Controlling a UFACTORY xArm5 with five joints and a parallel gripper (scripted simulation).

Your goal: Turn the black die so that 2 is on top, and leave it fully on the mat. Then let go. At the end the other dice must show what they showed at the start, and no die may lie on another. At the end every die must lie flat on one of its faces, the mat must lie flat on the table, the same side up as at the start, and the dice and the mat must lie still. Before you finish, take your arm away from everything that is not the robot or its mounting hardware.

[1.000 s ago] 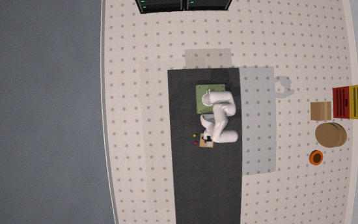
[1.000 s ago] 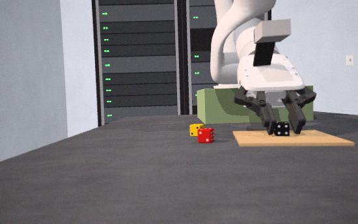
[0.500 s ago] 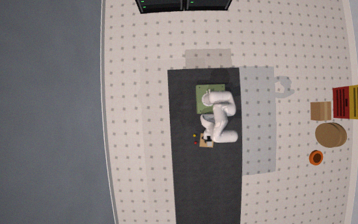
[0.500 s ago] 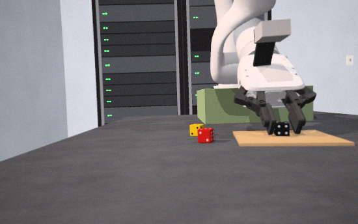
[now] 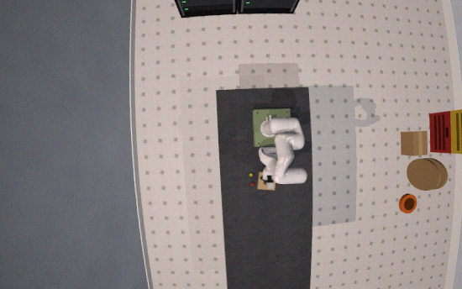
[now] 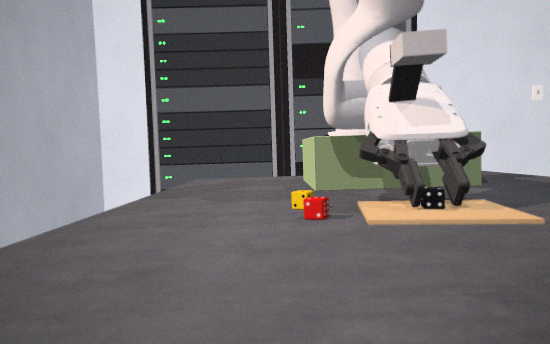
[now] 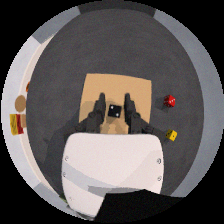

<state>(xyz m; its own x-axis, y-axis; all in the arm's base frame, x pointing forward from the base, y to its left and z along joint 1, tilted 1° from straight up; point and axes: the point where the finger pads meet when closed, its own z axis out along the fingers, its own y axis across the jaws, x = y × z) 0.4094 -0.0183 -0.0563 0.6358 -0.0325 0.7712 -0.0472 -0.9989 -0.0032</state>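
The black die is 20 mm below my hand and 10 mm behind it. Round my hand: tan mat: 30 mm below; red die: 120 mm to the right, 20 mm below, 10 mm ahead; yellow die: 130 mm to the right, 60 mm behind, 20 mm below.
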